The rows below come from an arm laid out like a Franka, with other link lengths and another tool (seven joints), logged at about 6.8 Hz.
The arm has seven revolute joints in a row. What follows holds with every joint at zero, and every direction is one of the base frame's. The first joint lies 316.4 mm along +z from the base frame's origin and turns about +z. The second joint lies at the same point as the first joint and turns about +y. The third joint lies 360.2 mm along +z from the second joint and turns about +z. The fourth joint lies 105.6 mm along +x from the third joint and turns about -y. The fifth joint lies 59.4 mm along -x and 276.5 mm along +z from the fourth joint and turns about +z. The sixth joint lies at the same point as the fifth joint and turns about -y. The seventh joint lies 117.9 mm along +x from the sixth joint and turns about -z. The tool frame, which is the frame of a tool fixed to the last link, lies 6 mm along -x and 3 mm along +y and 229.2 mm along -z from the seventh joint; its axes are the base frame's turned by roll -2.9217, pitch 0 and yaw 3.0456 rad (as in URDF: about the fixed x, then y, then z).
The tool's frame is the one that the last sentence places.
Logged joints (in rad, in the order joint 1, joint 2, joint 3, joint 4, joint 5, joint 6, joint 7), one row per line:
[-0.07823 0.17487 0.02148 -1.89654 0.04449 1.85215 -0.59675]
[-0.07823 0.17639 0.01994 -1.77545 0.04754 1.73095 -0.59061]
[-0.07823 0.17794 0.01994 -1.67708 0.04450 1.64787 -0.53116]
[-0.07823 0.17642 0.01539 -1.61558 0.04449 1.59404 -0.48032]
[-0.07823 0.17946 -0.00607 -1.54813 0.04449 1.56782 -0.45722]
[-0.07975 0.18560 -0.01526 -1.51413 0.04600 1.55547 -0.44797]
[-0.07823 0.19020 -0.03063 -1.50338 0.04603 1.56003 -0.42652]
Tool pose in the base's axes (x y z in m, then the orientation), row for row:
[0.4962 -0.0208 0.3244 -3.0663 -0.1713 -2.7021]
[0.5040 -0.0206 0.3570 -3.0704 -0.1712 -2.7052]
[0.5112 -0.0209 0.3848 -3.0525 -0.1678 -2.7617]
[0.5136 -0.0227 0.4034 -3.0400 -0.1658 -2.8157]
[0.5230 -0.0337 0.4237 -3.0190 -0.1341 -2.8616]
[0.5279 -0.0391 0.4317 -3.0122 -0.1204 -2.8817]
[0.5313 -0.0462 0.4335 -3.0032 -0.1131 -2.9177]
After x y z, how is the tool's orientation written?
As angles about the fixed x, y, z axes (roll, pitch, yaw), in radians.
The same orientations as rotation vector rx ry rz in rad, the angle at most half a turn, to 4 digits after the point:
[0.6604 -2.9124 0.1657]
[0.6552 -2.9129 0.1593]
[0.5752 -2.9326 0.1783]
[0.4973 -2.9470 0.1902]
[0.4335 -2.9874 0.2117]
[0.4045 -3.0042 0.2184]
[0.3510 -3.0160 0.2283]

